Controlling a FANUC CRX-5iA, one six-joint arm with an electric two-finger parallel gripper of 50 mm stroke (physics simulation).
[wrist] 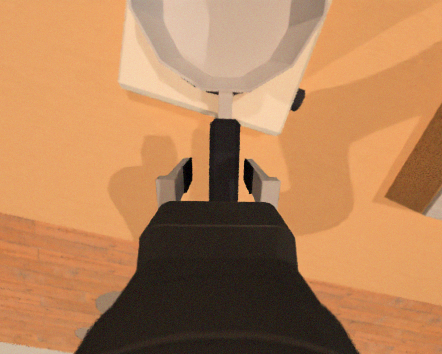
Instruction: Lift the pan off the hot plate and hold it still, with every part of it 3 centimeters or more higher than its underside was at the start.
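Places are measured from the arm's base along level axes (x back, y right, z up), in centimetres.
Pixels of known places: gripper, fingertip midpoint: (218, 169).
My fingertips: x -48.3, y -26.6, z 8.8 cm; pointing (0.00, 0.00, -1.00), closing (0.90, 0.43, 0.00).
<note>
Behind a point stands the place of what it marks.
The grey pan (225, 45) @(x -53.4, y -14.4, z 0.4 cm) sits on the cream-white hot plate (260, 117) @(x -45.2, y -19.4, z -0.7 cm) at the top of the view, its far part cut off by the frame edge. Its black handle (224, 145) @(x -48.6, y -24.6, z 5.8 cm) points down the view toward the gripper body. My gripper (218, 169) @(x -48.3, y -26.6, z 8.8 cm) is open, with one finger on each side of the handle and a gap on both sides. The fingers do not touch the handle. The rear end of the handle is hidden by the gripper body. How high the fingertips are relative to the handle is hard to tell.
A small black knob (298, 99) @(x -41.2, y -14.6, z -2.0 cm) sticks out at the hot plate's right side. A brown-edged object (417, 172) @(x -14.1, y -14.2, z -4.1 cm) with a light grey part lies at the right. The orange table top (60, 165) @(x -73.6, y -43.1, z -7.0 cm) ends at a front edge, with wood-patterned floor (45, 265) below it.
</note>
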